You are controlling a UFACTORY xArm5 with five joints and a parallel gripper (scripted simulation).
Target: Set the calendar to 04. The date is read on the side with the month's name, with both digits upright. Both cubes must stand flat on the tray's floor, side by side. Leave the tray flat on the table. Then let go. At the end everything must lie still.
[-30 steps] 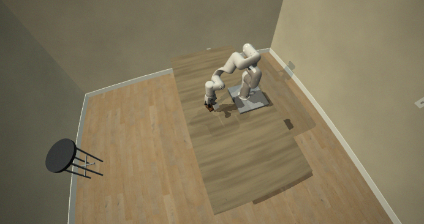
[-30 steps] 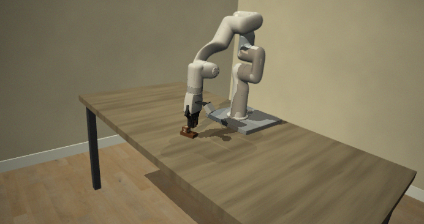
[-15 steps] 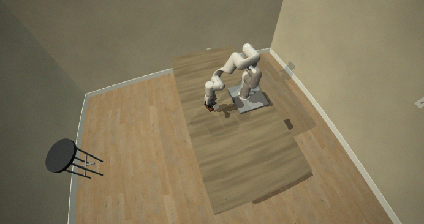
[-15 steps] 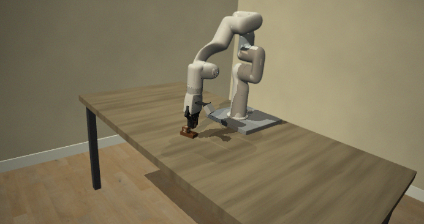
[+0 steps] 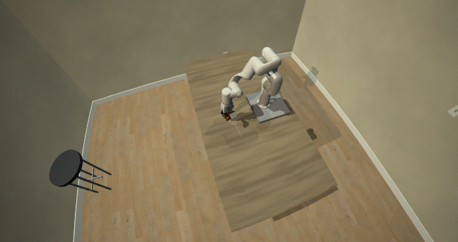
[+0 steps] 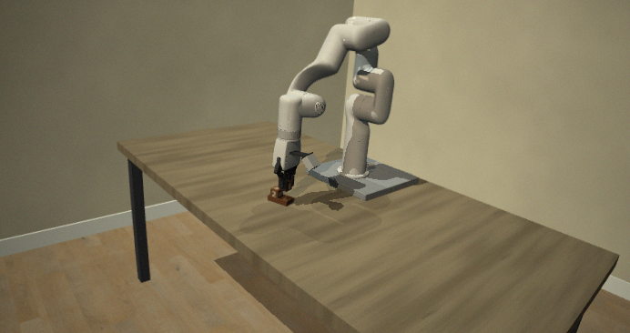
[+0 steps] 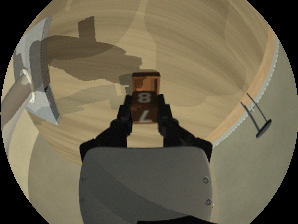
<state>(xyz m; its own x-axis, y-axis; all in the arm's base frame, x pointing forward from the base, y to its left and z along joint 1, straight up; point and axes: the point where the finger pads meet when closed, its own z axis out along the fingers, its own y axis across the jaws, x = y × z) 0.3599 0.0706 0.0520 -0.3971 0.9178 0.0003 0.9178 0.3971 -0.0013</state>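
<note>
The brown tray is 70 mm below my hand, 20 mm to the right of it and 10 mm ahead of it.
</note>
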